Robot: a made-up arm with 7 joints.
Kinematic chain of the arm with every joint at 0, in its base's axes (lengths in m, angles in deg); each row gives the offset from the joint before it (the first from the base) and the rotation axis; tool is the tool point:
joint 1: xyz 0 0 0 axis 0 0.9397 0.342
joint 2: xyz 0 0 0 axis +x
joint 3: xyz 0 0 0 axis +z
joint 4: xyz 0.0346 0 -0.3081 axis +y
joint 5: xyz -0.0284 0 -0.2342 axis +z
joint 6: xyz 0 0 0 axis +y
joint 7: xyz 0 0 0 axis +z
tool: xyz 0 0 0
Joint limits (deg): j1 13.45..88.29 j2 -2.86..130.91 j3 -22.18..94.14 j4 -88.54..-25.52 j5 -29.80..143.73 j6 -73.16..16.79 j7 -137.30..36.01
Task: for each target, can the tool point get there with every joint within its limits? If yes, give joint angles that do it. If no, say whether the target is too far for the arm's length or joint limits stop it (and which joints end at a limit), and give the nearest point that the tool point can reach.
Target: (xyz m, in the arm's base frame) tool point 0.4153 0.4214 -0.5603
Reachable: no: too far | nearest point 0.1438 0.2868 -0.3638 | short by 0.361 m
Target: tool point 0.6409 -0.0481 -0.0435
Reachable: no: too far | nearest point 0.3724 0.2136 0.0695 | short by 0.392 m
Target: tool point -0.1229 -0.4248 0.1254
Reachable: no: joint limits stop it (at a limit: joint 1, joint 2, joint 3, joint 4) | nearest point -0.4706 -0.1904 -0.1926 | short by 0.526 m
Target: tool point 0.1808 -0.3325 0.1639
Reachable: no: joint limits stop it (at a limit: joint 2, joint 4) | nearest point 0.2085 0.1051 0.3668 | short by 0.483 m
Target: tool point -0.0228 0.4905 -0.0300
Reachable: yes | joints 48.65 67.71 55.88 -65.23 96.75 -55.13 -22.42
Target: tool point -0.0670 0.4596 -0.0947
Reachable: yes | joints 44.98 52.67 59.70 -73.43 40.77 -57.76 -101.78
